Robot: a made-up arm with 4 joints.
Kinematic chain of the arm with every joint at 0, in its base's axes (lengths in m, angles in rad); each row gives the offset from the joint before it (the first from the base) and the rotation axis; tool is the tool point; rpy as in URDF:
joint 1: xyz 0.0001 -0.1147 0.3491 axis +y
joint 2: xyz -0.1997 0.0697 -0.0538 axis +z
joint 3: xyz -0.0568 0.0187 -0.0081 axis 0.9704 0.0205 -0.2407
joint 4: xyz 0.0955 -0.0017 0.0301 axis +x
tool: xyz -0.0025 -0.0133 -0.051 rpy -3.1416 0 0
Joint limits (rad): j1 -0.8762..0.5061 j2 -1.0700..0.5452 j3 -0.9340..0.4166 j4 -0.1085..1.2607
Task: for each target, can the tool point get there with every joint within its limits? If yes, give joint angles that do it. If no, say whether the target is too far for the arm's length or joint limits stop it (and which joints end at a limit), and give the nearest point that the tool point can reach.
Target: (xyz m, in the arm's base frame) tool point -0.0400 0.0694 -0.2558
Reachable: no: too far | nearest point -0.0570 0.0234 0.1220 | short by 0.381 m
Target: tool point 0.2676 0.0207 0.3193
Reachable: no: joint limits stop it (at a limit: joint 1, joint 4) | nearest point -0.0071 -0.0320 0.1851 | short by 0.310 m
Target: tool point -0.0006 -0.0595 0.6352
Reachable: no: joint limits stop it (at a limit: joint 1, joint 2, joint 3, joint 4) | nearest point -0.1431 -0.0569 0.3759 | short by 0.296 m
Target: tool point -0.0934 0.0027 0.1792
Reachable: yes | joints -0.5871 0.1167 -0.5363 0.7838
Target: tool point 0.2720 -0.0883 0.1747
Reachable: no: joint limits stop it (at a limit: joint 1, joint 2, joint 3, joint 4) | nearest point -0.0057 -0.0368 0.1836 | short by 0.283 m
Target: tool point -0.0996 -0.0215 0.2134
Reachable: yes | joints -0.3283 -0.7556 -0.7846 1.1182
